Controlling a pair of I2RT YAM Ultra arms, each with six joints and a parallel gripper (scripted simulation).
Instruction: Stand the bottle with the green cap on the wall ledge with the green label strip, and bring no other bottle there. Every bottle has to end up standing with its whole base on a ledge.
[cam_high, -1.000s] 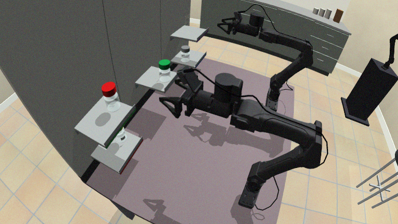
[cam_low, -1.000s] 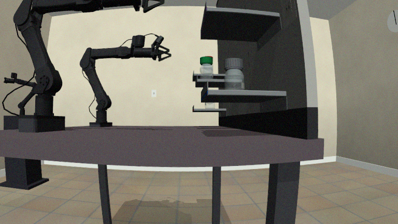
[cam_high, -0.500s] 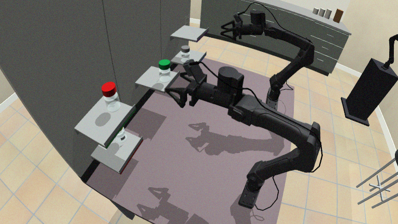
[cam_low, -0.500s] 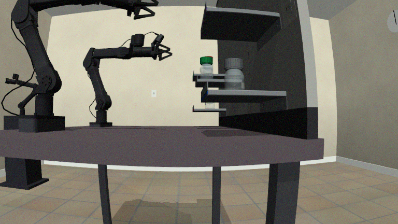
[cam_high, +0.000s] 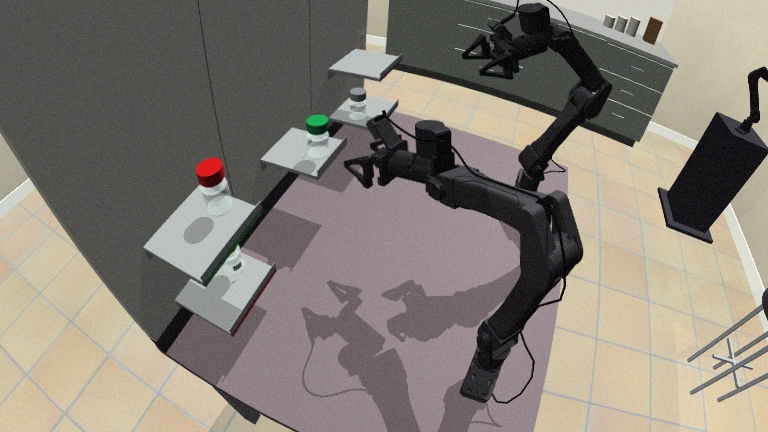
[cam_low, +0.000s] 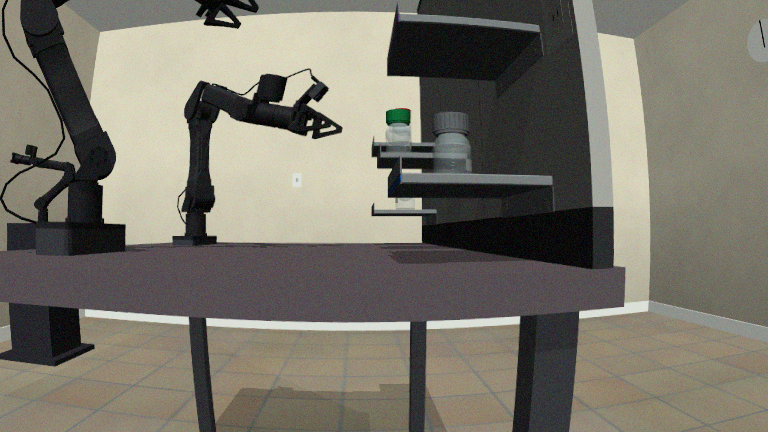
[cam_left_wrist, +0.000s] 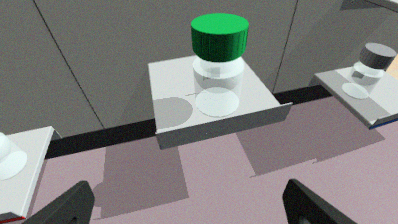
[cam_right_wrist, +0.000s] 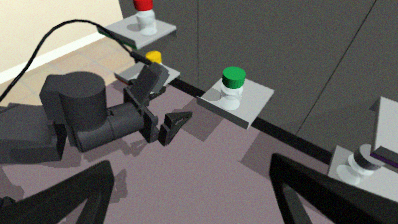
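Right now the green-capped bottle is 15 cm ahead of my left hand, 6 cm to the right of it and 4 cm below it. Round my left hand: grey-capped bottle 19 cm ahead, 41 cm to the right, 13 cm below; red-capped bottle 19 cm ahead, 27 cm to the left, 6 cm above.
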